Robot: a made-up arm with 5 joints.
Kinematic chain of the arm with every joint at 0, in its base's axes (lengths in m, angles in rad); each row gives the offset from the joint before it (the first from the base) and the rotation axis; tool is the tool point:
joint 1: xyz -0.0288 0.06 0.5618 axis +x
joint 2: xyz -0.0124 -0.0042 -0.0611 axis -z
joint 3: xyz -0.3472 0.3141 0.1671 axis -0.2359 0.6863 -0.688
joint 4: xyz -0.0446 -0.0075 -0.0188 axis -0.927 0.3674 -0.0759
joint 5: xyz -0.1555 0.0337 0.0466 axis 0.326 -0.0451 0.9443
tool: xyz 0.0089 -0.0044 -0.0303
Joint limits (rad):
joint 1: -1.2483..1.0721
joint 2: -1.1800..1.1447
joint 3: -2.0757..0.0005
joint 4: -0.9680..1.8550
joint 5: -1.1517..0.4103
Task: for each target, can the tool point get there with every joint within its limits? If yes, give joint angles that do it. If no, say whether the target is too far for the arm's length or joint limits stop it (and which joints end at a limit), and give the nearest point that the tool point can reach.
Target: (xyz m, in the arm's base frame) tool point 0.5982 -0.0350 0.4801
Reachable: no: joint limits stop it (at a limit: joint 1, joint 2, joint 3, joint 4, joint 5) | nearest point 0.1153 0.0935 0.2164 | short by 0.565 m
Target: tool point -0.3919 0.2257 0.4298
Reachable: yes | joints -0.3519 -0.0614 -1.8264 0.3296 -0.4775
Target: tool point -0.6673 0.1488 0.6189
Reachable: yes | joints -0.2516 -0.4546 -0.3049 1.3527 -0.1808
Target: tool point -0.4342 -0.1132 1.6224
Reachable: no: too far | nearest point -0.3141 0.2266 1.1406 | short by 0.602 m
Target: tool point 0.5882 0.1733 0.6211
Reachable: no: joint limits stop it (at a limit: joint 2, joint 3, joint 4, joint 5) | nearest point 0.1153 0.3674 0.7227 | short by 0.521 m
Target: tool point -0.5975 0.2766 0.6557
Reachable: yes | joints 0.2693 -0.1289 -0.6962 1.5616 -0.5784
